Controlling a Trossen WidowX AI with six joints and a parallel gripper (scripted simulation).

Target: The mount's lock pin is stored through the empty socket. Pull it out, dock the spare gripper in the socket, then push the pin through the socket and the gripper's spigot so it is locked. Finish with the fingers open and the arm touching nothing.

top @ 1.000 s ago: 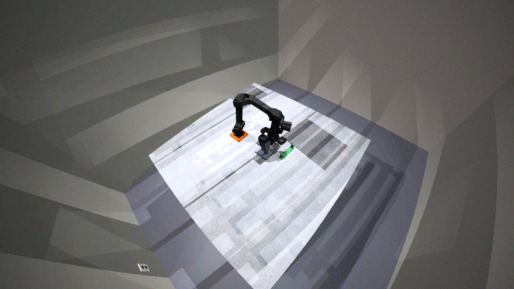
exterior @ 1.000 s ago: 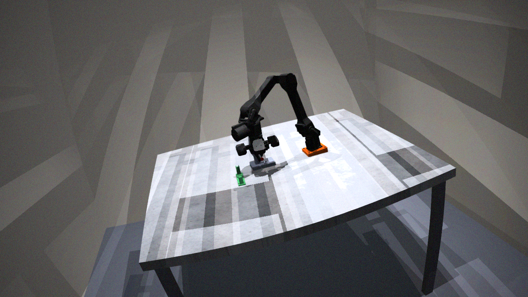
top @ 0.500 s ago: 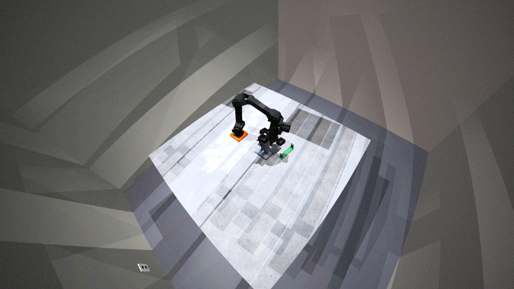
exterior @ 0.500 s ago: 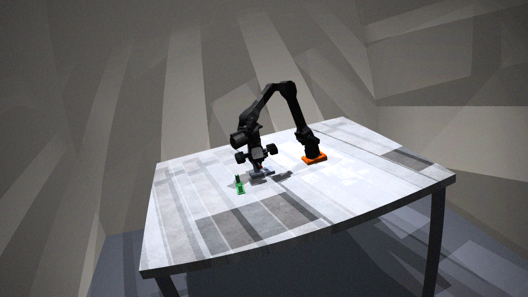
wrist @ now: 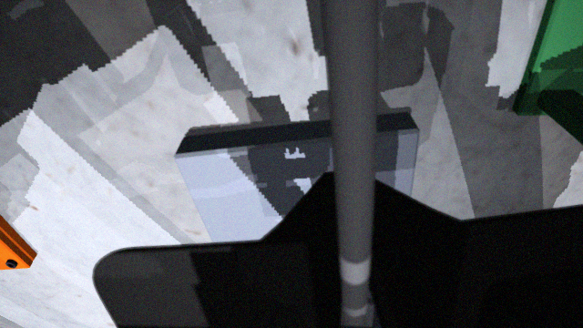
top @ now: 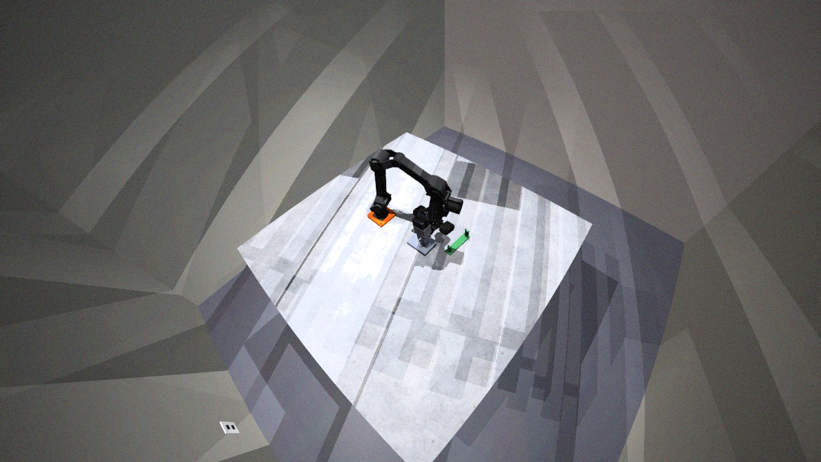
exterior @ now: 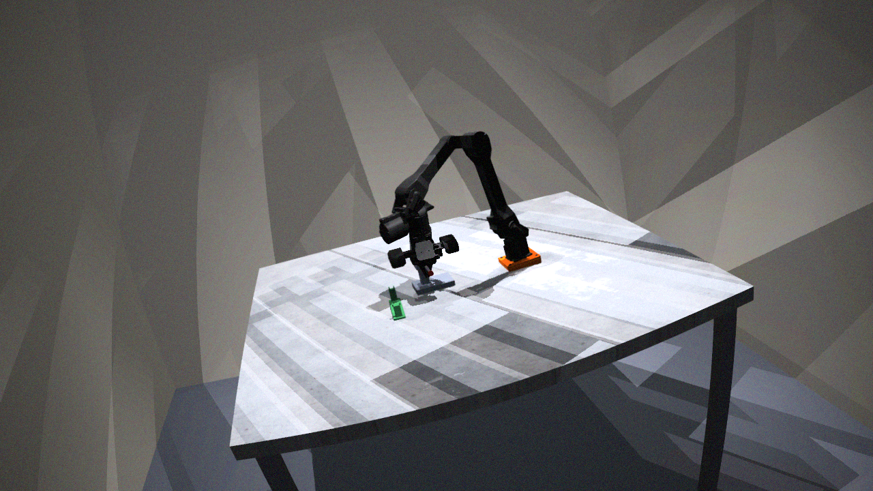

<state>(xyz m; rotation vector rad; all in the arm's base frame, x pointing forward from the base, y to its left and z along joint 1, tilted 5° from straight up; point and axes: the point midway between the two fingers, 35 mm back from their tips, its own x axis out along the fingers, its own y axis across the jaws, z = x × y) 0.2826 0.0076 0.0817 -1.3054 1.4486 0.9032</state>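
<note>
My gripper tip is now 4 cm to the left of the grey mount and 2 cm past it. The rest, counted from my gripper tip: green pin cradle: 12 cm ahead, 5 cm to the left, 2 cm below; spare gripper: 8 cm above, 4 cm to the right, 1 cm behind.
</note>
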